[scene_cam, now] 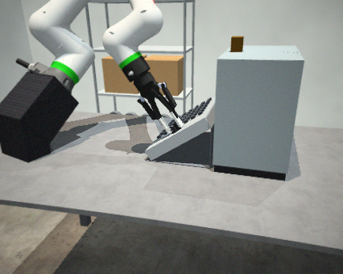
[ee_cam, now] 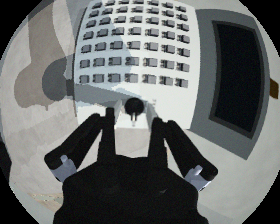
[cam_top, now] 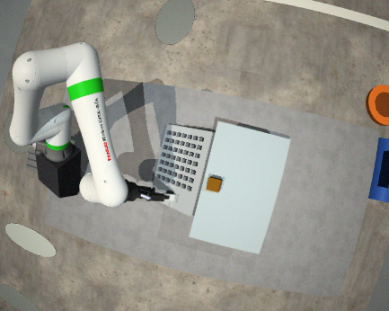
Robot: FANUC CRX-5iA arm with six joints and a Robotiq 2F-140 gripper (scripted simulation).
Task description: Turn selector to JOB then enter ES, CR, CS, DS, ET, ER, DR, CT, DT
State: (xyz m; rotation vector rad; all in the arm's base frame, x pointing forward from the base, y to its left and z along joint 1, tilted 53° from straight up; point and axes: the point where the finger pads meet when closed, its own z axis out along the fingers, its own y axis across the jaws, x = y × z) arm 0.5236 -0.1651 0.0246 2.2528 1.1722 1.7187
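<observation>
Now: hand 20 mm above the black selector knob, 10 mm to the left of it and 10 mm short of it. Also, from my hand: sloped keypad panel: 110 mm to the left, 70 mm below, 50 mm ahead.
</observation>
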